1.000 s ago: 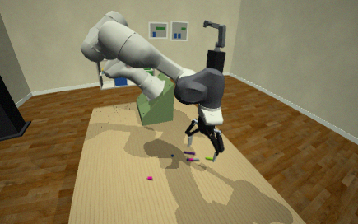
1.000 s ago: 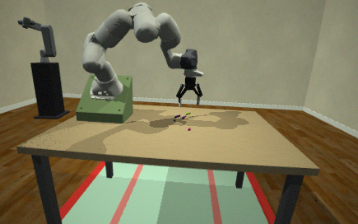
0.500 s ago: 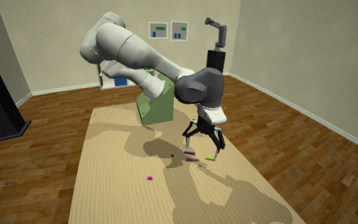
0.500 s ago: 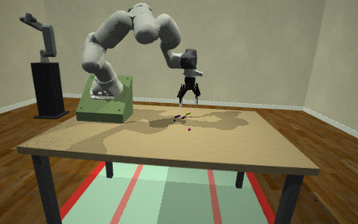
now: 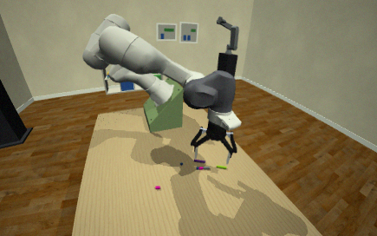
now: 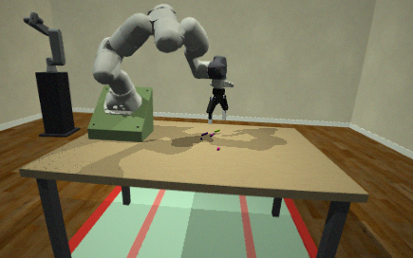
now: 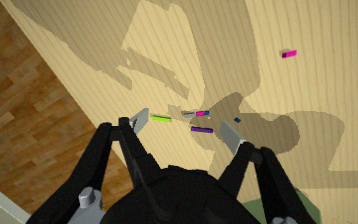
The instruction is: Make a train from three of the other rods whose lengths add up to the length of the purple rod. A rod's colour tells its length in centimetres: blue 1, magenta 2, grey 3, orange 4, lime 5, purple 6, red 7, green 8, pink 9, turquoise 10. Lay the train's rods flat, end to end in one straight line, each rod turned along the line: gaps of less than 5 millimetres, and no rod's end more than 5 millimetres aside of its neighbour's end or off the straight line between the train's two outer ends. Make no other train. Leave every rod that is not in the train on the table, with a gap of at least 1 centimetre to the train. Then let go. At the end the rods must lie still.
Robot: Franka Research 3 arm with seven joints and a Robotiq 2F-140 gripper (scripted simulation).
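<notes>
My hand is 90 mm above the grey rod and 20 mm past it. From my hand the other things lie so: purple rod 90 mm below, 80 mm behind, 10 mm to the right; then dark blue piece 100 mm to the right, 100 mm behind, 90 mm below; then lime rod 90 mm below, 70 mm to the left, 10 mm ahead.
</notes>
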